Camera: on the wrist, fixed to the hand. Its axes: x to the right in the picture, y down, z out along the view.
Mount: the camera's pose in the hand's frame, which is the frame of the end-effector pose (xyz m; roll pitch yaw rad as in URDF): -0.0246 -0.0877 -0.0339 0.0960 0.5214 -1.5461
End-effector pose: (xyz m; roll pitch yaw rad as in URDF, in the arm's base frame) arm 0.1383 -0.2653 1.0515 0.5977 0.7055 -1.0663
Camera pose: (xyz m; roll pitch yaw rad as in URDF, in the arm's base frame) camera 0.0582 -0.2308 1.0085 -1.0042 0.7736 2.7311
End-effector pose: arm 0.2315 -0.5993 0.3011 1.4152 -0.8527 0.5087
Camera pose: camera 0.2681 -0.5561 0.2221 1.9527 0.6412 0.9714
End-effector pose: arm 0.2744 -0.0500 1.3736 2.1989 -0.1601 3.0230
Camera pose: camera 0.2811 -0.1303 1.3193 3.0409 0.4116 -1.7837
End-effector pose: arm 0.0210 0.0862 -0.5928 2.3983 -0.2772 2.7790
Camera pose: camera 0.0033 -0.0007 -0.6326 2.9371 0.2071 -2.0160
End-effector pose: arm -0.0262 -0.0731 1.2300 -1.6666 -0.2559 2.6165
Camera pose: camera 0.0269 -0.0746 1.3114 0.6139 -1.0893 0.5757
